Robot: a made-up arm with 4 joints.
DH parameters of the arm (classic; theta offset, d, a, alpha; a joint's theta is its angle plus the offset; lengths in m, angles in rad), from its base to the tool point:
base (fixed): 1.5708 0.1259 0 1.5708
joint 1: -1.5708 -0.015 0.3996 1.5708
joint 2: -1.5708 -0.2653 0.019 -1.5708
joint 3: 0 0.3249 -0.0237 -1.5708
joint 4: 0 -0.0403 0.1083 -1.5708
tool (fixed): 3.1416 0.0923 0 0
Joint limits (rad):
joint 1: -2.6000..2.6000
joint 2: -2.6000..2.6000
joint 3: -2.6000..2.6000
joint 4: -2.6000..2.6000
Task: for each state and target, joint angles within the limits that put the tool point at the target. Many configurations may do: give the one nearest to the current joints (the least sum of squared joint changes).
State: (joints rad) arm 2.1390 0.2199 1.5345 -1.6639
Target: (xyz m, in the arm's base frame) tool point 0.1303 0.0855 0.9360
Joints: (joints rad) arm 2.5429 0.5626 1.6775 -0.8568
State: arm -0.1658 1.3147 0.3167 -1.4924
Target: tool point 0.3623 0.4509 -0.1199
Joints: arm 0.5174 1.8562 0.3750 -0.8947
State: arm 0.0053 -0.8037 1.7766 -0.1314
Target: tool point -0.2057 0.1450 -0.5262
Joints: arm -0.3617 -0.7263 1.7982 -0.1140
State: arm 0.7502 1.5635 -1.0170 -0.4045
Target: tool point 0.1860 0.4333 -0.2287
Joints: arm 0.5767 1.1506 -0.9267 -0.0501
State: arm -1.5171 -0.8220 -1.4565 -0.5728
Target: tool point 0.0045 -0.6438 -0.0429
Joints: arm -1.5819 -0.0277 -1.6250 -0.0810
